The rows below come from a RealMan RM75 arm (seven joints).
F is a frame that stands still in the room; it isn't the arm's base.
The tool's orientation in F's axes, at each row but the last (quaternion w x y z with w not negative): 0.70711, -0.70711, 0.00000, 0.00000; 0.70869, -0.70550, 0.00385, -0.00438; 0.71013, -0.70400, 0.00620, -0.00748; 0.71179, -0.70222, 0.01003, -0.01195; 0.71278, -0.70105, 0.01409, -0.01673; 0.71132, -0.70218, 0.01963, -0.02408; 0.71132, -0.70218, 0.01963, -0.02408
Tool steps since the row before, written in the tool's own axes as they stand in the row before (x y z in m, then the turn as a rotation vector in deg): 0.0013, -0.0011, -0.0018, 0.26, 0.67, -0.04; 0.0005, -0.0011, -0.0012, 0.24, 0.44, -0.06; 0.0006, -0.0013, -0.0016, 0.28, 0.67, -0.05; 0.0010, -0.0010, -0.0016, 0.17, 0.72, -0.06; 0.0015, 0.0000, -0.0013, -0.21, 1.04, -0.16; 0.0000, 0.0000, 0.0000, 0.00, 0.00, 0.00; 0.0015, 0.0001, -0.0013, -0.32, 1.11, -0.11
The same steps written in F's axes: 0.0013, -0.0018, 0.0011, 0.26, -0.04, -0.67; 0.0005, -0.0012, 0.0011, 0.24, -0.06, -0.44; 0.0006, -0.0016, 0.0013, 0.28, -0.05, -0.67; 0.0009, -0.0016, 0.0010, 0.17, -0.06, -0.72; 0.0014, -0.0014, 0.0000, -0.21, -0.13, -1.04; 0.0000, 0.0000, 0.0000, 0.00, 0.00, 0.00; 0.0014, -0.0014, -0.0001, -0.32, -0.08, -1.11
